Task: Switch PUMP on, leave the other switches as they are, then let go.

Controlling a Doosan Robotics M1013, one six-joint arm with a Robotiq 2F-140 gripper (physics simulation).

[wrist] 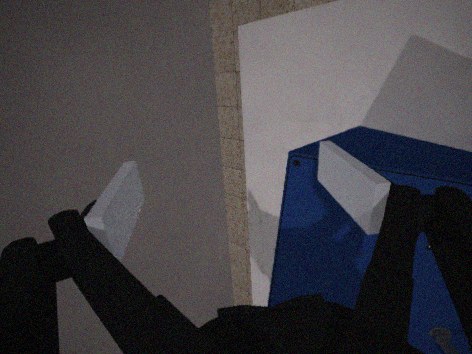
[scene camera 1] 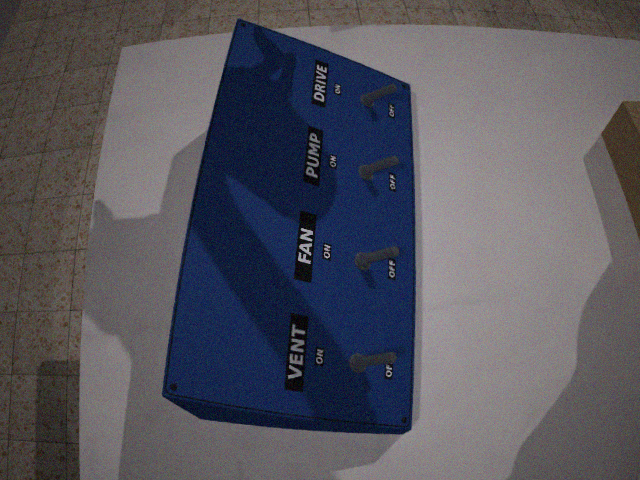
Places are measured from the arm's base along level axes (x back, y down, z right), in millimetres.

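Where they show: gripper, fingertip midpoint: (wrist: 231,170).
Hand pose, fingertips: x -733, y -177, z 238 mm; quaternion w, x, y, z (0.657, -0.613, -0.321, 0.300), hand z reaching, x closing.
Things, the pixels of their top centre, and the offset from my fingertips. "spot": a spot on its surface instead. Level surfaces: height alone.
- PUMP lever at a spot on its surface: (scene camera 1: 383,165) spot: dx +161, dy +167, dz -226 mm
- DRIVE lever at a spot on its surface: (scene camera 1: 381,94) spot: dx +170, dy +171, dz -107 mm
- FAN lever at a spot on its surface: (scene camera 1: 381,256) spot: dx +149, dy +167, dz -345 mm
- VENT lever at a spot on its surface: (scene camera 1: 377,359) spot: dx +138, dy +165, dz -462 mm
- white table at its surface level: dy +285 mm
A blue switch panel (scene camera 1: 211,330) (wrist: 297,270) carries four grey levers. In the scene view the PUMP lever (scene camera 1: 383,165) tilts to its OFF side. The DRIVE lever (scene camera 1: 381,94), FAN lever (scene camera 1: 381,256) and VENT lever (scene camera 1: 377,359) also tilt to OFF. My gripper (wrist: 231,170) is open and empty. In the wrist view its right fingertip overlaps the panel's corner area, while the left one is well off to the panel's side. Part of one lever (wrist: 442,337) shows at the lower right; which one I cannot tell. The gripper itself does not show in the scene view.
The panel stands on a white table (scene camera 1: 496,206) (wrist: 310,75). A brown box (scene camera 1: 626,139) shows at the right edge of the scene view. Tiled floor (scene camera 1: 41,170) lies beyond the table edge. Arm shadows fall across the panel and table. A grey surface (wrist: 120,90) fills the wrist view's left side.
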